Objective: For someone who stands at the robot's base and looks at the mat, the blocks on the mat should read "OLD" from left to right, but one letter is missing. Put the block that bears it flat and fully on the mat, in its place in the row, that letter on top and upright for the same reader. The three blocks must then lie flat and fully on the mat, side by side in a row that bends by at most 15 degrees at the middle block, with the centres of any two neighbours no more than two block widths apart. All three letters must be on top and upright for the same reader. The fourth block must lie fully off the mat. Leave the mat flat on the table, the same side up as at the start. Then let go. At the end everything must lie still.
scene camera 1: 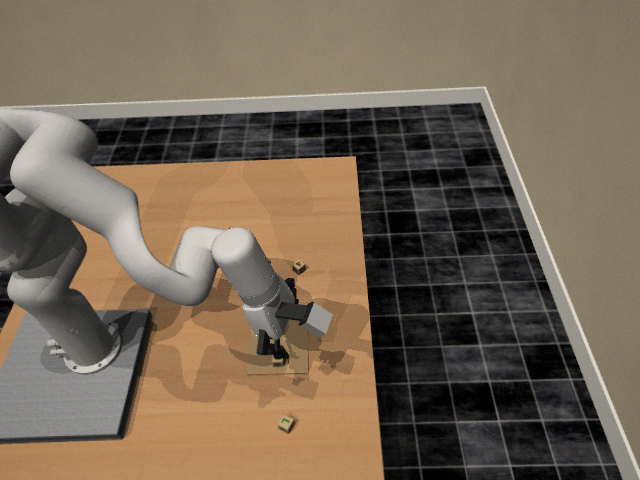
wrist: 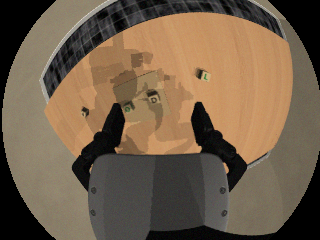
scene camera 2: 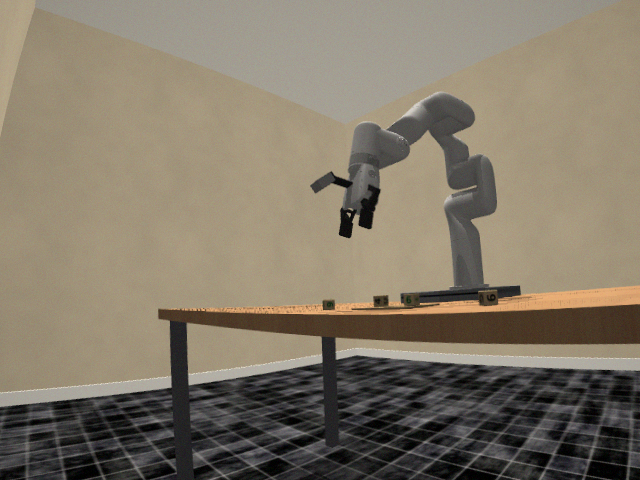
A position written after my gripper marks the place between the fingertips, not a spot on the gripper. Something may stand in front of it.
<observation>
In view: my gripper (scene camera 1: 289, 336) and a tan mat (scene camera 1: 295, 340).
My gripper is seen too in the wrist view (wrist: 157, 110) and in scene camera 2 (scene camera 2: 354, 232).
</observation>
